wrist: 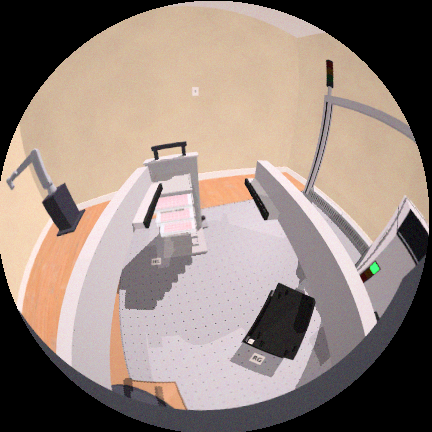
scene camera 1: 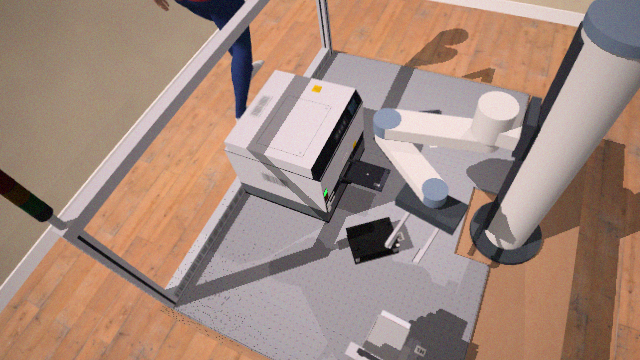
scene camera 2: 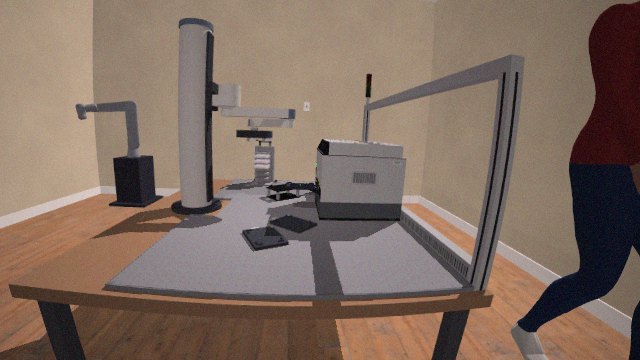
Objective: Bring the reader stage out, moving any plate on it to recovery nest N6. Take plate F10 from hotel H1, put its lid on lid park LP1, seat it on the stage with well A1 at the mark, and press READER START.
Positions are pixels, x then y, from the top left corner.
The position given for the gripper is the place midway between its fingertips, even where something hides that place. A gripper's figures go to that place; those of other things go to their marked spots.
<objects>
The gripper (scene camera 1: 401,254) is 1.11 m from the lens. A reader stage (scene camera 1: 357,174) is 1.49 m from the lens.
</objects>
